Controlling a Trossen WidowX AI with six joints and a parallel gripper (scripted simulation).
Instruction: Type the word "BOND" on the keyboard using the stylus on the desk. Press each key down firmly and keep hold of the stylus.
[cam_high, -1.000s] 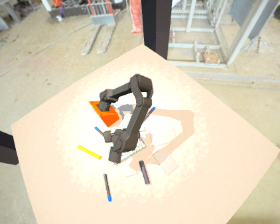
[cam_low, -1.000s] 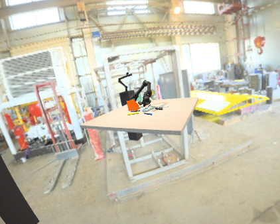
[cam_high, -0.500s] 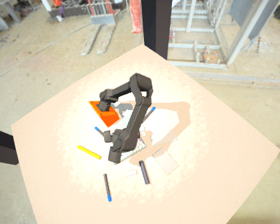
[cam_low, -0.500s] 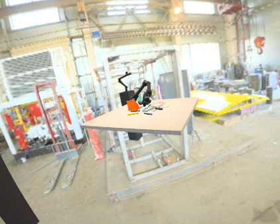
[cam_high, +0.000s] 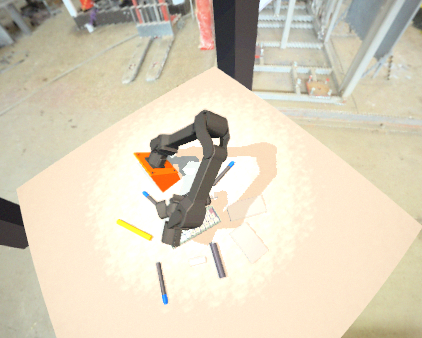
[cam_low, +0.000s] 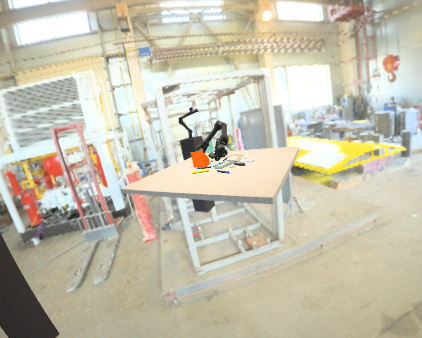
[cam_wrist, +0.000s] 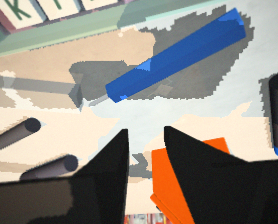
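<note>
My gripper tip is now 2 cm short of the blue stylus, 1 cm to the right of it and 4 cm above it. The rest, counted from my gripper tip: stylus tip: 1 cm ahead, 4 cm to the left, 4 cm below; yellow pen: 5 cm behind, 23 cm to the right, 3 cm below.
</note>
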